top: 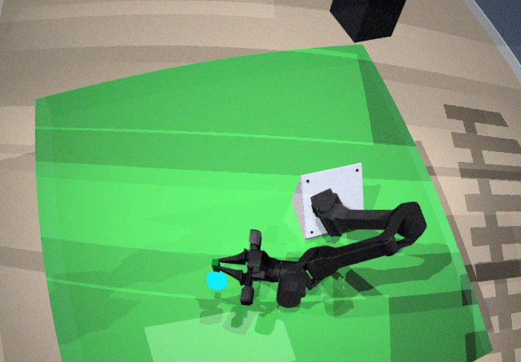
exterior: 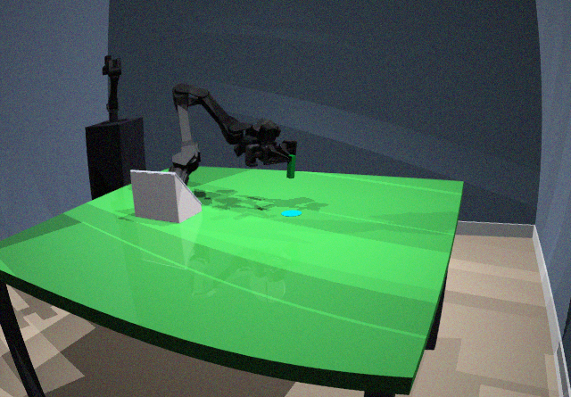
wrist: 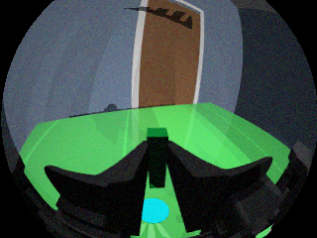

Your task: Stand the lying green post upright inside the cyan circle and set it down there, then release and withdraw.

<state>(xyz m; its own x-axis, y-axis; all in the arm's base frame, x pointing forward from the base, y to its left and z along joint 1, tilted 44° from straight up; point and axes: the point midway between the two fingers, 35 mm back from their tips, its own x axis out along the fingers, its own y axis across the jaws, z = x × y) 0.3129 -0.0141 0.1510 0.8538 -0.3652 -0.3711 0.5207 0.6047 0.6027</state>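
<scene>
Right now my gripper tip is 16 cm above the cyan circle and 1 cm past it. The rest, counted from my gripper tip: green post 2 cm below.
</scene>
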